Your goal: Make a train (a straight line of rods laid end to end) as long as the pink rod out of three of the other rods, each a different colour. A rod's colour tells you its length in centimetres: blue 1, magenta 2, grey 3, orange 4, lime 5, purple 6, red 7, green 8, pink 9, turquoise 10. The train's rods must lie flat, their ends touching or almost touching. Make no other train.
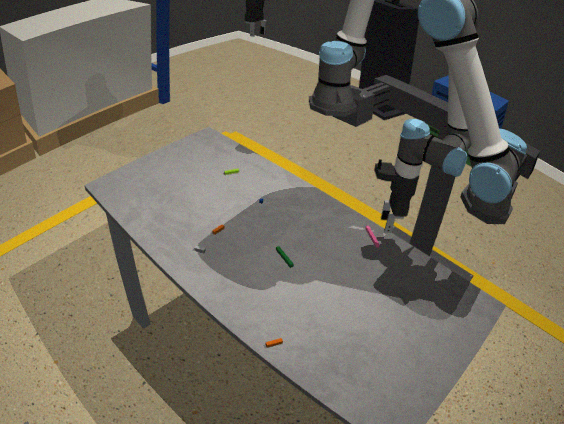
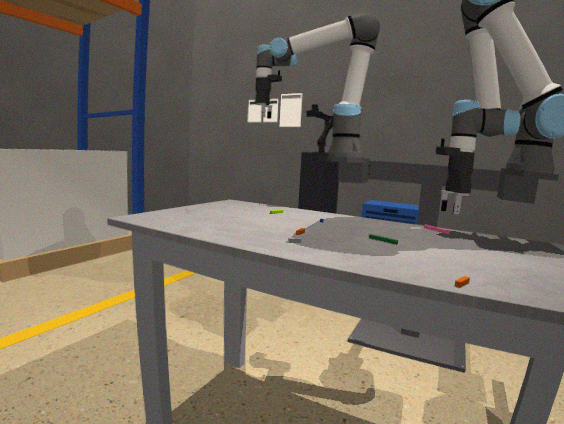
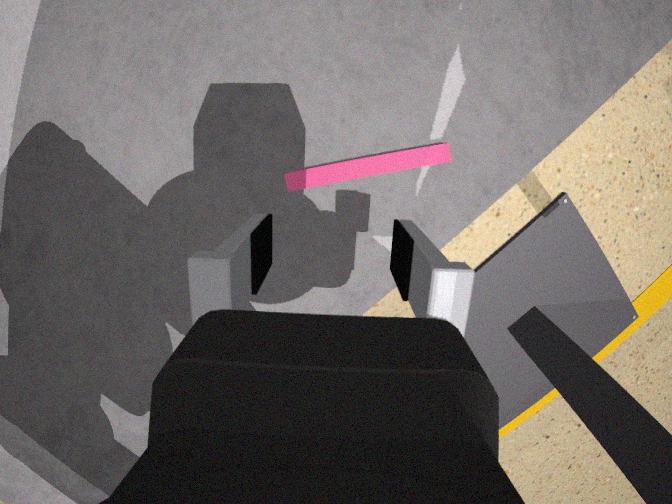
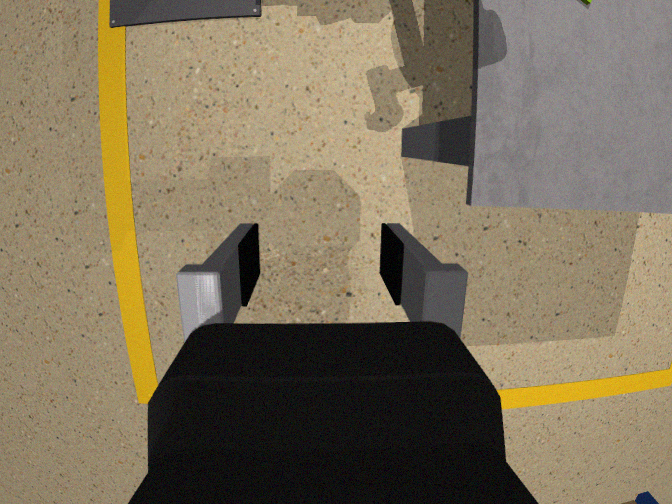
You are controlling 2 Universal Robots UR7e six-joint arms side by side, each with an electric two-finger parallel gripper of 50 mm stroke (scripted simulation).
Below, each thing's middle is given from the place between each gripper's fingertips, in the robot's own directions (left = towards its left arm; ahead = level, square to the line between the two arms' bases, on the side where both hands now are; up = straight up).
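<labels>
Pink rod point(image 3: 394, 161): 30 mm to the right of my left hand point(image 2: 449, 212), 10 mm ahead of it, 80 mm below it.
From my right hand, the pink rod is 16 cm ahead, 85 cm to the left and 40 cm below.
</labels>
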